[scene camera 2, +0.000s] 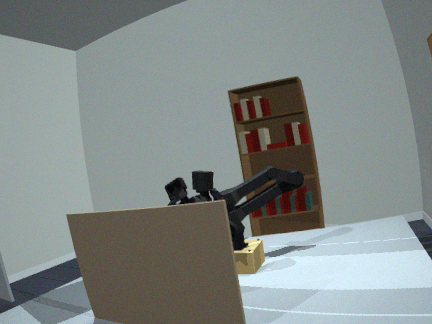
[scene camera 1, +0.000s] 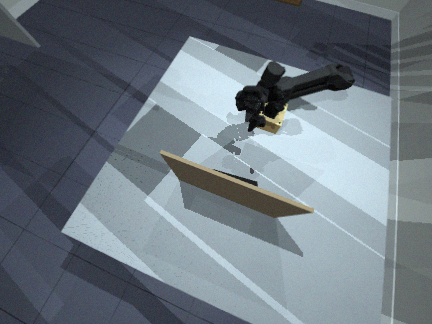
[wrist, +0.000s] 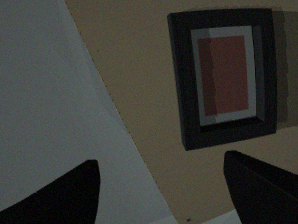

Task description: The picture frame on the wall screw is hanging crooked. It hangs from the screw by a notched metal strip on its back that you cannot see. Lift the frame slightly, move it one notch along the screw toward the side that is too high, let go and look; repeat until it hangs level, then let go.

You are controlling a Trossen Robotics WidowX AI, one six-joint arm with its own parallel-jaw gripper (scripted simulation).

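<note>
I can see my gripper here, and the wrist view shows it too. There's also a picture frame, and a tan wall panel as well.
</note>
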